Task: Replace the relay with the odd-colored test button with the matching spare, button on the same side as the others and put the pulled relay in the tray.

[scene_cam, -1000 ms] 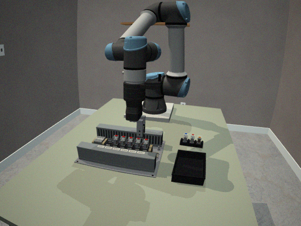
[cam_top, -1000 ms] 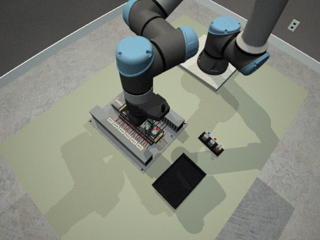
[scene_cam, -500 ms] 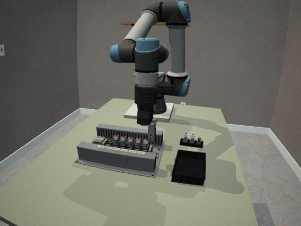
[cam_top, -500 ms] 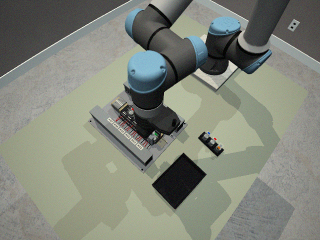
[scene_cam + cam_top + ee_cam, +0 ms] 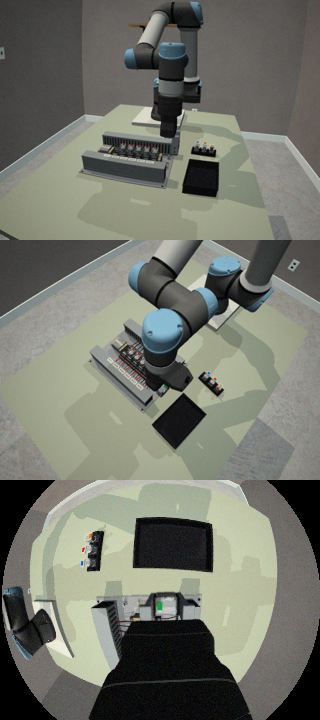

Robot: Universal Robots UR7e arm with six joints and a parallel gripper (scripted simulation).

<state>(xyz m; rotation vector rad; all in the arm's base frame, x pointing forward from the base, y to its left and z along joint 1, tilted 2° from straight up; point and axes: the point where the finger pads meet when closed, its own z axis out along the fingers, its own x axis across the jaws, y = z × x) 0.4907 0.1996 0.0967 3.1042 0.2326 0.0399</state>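
Right now my hand is 100 mm to the right of the black tray, 100 mm above it and 10 mm short of it. The rest, counted from my hand: green-button relay (10 mm below); blue-button relay (180 mm behind, 90 mm below, 50 mm to the left); black spare holder (190 mm behind, 100 mm below, 80 mm to the left).
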